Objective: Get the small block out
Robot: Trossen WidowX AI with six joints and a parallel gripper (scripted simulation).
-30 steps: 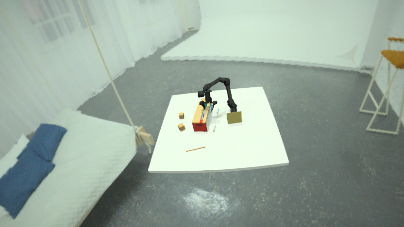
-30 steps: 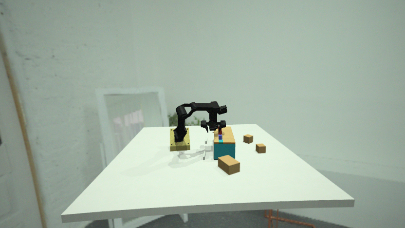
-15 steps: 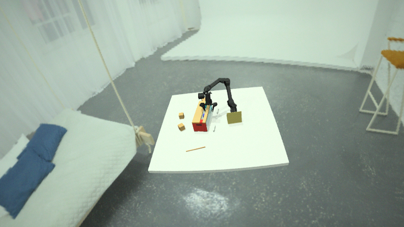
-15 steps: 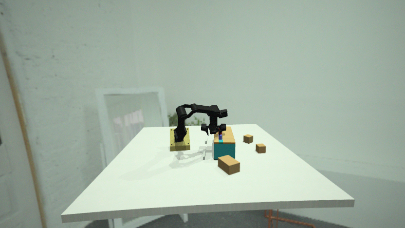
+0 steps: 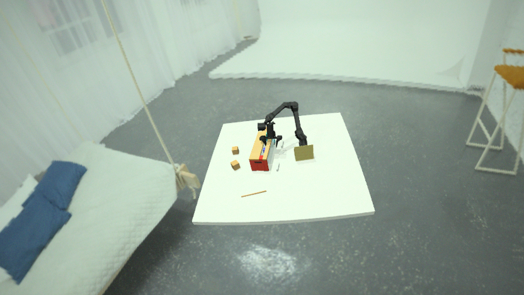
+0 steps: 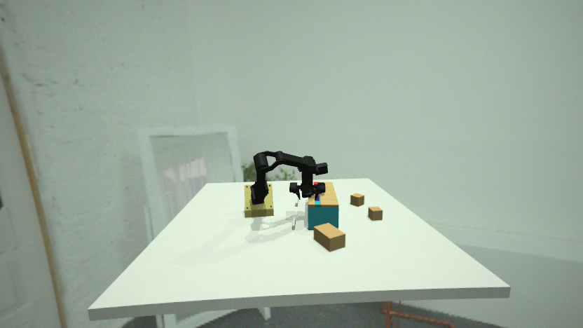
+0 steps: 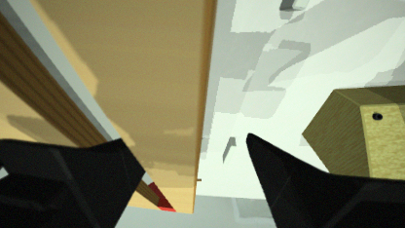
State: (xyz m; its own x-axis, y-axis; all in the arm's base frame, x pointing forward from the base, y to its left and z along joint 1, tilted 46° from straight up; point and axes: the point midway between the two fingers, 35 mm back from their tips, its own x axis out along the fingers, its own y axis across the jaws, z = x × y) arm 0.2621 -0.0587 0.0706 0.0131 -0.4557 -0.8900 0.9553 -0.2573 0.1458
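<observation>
The box is 40 mm ahead of my gripper tip and 20 mm below it. Round my gripper tip: thin wooden stick 410 mm to the left, 200 mm ahead, 80 mm below; tan block 320 mm to the right, 60 mm below, 10 mm ahead; blue block 60 mm ahead, 20 mm to the left.
</observation>
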